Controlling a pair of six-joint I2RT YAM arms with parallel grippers.
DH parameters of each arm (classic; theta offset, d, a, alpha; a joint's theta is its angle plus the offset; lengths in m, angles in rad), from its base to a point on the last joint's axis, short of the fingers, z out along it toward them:
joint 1: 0 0.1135 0.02 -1.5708
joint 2: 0 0 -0.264 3.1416
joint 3: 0.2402 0 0.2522 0
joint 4: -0.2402 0 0.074 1.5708
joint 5: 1.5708 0 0 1.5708
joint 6: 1.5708 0.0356 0 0
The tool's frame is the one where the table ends.
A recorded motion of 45 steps. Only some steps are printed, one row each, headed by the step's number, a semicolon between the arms.
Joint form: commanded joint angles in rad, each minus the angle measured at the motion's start. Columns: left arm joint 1, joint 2, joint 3, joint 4, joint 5, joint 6; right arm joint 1, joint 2, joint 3, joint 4, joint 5, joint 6.
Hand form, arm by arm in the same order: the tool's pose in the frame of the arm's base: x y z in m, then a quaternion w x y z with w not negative. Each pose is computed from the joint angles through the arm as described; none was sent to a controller.
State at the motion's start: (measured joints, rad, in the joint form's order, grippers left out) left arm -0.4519 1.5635 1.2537 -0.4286 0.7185 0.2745; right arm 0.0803 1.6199 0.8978 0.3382 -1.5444 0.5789
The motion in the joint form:
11: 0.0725 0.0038 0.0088 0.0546 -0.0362 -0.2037; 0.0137 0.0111 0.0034 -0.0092 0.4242 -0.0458
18: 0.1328 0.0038 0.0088 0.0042 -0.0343 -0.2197; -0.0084 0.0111 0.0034 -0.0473 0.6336 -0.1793
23: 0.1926 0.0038 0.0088 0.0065 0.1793 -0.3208; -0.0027 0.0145 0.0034 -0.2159 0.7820 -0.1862
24: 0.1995 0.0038 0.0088 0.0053 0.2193 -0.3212; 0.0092 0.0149 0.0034 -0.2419 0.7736 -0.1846
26: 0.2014 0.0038 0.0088 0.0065 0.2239 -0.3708; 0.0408 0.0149 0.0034 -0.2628 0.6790 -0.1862
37: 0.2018 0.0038 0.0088 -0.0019 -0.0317 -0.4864; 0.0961 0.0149 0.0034 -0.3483 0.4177 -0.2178
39: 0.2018 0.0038 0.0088 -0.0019 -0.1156 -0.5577; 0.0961 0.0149 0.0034 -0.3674 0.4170 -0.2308
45: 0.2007 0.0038 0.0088 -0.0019 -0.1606 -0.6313; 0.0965 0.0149 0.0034 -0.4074 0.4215 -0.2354
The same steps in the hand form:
11: 0.3167 -0.1504 0.2974 0.35528 0.33045 0.79652 -0.36074; 0.3364 0.0639 0.2235 0.30840 -0.13249 0.75326 0.56563
18: 0.3220 -0.1301 0.2935 0.34112 0.29447 0.81942 -0.35424; 0.3423 0.0528 0.2177 0.38154 -0.10902 0.78637 0.47346
23: 0.3240 -0.1148 0.2973 0.30440 0.26410 0.79835 -0.44746; 0.3377 0.0509 0.2004 0.33991 -0.04046 0.84010 0.42077
24: 0.3237 -0.1131 0.2980 0.29933 0.26743 0.79076 -0.46214; 0.3354 0.0550 0.1983 0.32442 -0.04157 0.84362 0.42583
26: 0.3239 -0.1126 0.2981 0.28798 0.24798 0.79614 -0.47089; 0.3301 0.0675 0.1981 0.29125 -0.07273 0.83247 0.46571
37: 0.3297 -0.1075 0.2931 0.30141 0.15301 0.85787 -0.38703; 0.3140 0.0886 0.1971 0.19773 -0.14229 0.79069 0.56166
39: 0.3316 -0.1055 0.2919 0.30221 0.10600 0.87466 -0.36387; 0.3129 0.0884 0.1958 0.19355 -0.14261 0.79238 0.56065
45: 0.3324 -0.1048 0.2913 0.29680 0.06519 0.88334 -0.35688; 0.3105 0.0881 0.1932 0.17947 -0.13342 0.79872 0.55860

